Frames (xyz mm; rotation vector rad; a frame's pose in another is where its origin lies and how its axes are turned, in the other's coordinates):
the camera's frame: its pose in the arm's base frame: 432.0 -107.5 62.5 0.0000 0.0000 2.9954
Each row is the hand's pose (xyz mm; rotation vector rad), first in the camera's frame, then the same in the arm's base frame.
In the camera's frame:
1: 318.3 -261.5 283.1 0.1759 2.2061 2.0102
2: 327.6 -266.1 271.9 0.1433 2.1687 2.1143
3: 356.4 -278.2 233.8 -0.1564 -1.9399 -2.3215
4: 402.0 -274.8 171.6 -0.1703 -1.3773 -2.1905
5: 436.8 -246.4 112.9 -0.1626 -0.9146 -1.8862
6: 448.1 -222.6 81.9 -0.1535 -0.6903 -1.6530
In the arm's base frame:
1: 155.2 197.6 345.6 1.6487 -0.2537 -0.2816
2: 146.7 203.5 334.4 1.5848 -0.2218 -0.2356
3: 119.9 219.7 296.3 1.3763 -0.2130 0.0001
4: 74.3 222.9 234.1 1.0718 -0.2129 0.4469
5: 35.8 199.9 175.4 0.7935 -0.2018 0.9357
6: 21.1 178.0 144.4 0.6411 -0.1926 1.2356

